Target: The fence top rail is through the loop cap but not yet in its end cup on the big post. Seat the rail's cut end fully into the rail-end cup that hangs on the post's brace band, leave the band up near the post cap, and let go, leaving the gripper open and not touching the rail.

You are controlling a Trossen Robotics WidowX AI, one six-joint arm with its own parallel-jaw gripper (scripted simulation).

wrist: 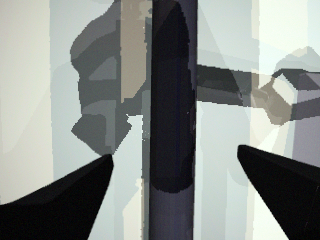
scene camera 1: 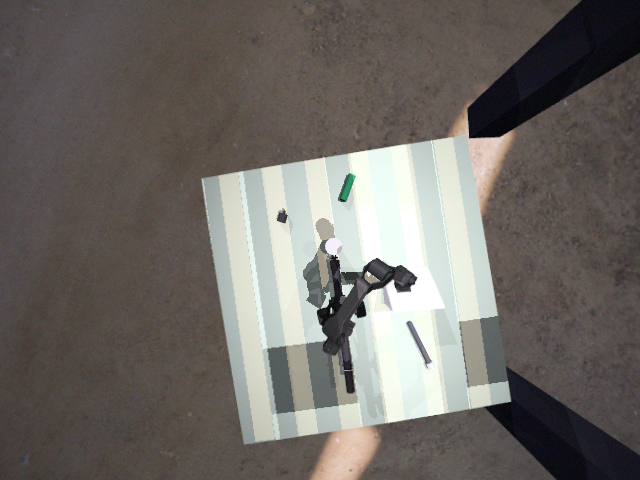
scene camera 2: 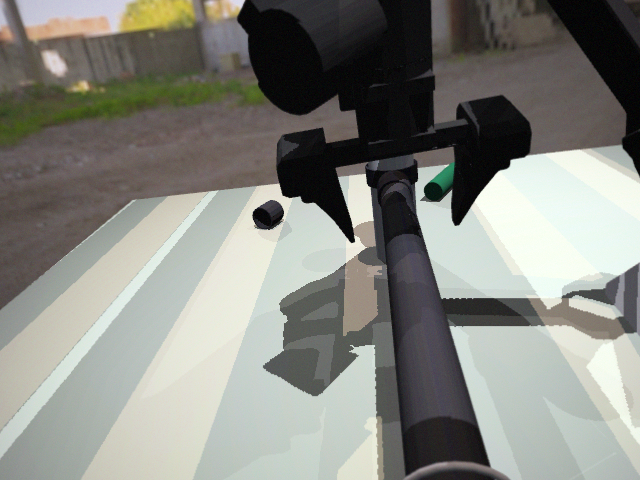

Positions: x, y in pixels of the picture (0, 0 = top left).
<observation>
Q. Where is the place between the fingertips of my gripper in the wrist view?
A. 174, 155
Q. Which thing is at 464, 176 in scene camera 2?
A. My gripper.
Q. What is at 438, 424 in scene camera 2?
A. A dark top rail.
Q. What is my gripper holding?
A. Nothing.
</observation>
